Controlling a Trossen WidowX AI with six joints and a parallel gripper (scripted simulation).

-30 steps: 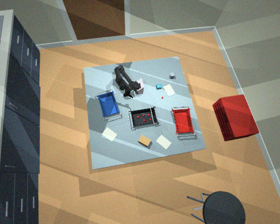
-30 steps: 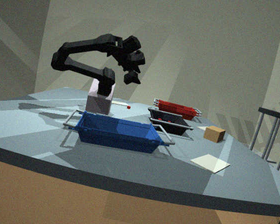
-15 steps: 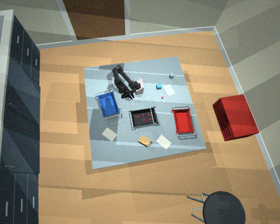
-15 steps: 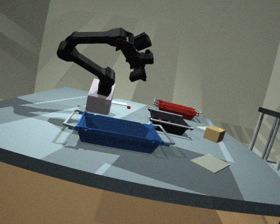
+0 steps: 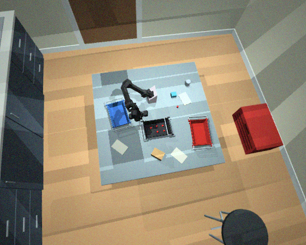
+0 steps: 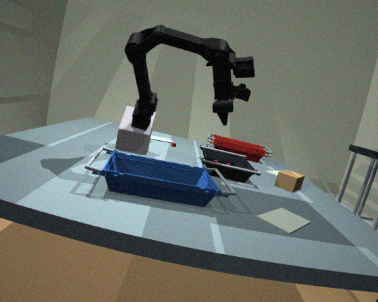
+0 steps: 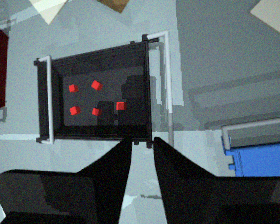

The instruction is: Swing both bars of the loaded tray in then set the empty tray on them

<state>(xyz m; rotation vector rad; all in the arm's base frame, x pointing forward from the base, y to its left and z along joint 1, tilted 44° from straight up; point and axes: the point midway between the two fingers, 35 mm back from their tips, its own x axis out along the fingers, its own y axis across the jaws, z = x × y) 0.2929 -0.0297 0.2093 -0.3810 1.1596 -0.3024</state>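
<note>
My gripper tip is now 23 cm to the left of the blue tray, 16 cm past it and 15 cm above it. The rest, counted from my gripper tip: red cube (44 cm to the left, 19 cm below, 18 cm behind); cyan block (43 cm to the left, 33 cm behind, 18 cm below); brown box (33 cm ahead, 17 cm below, 13 cm to the left).
</note>
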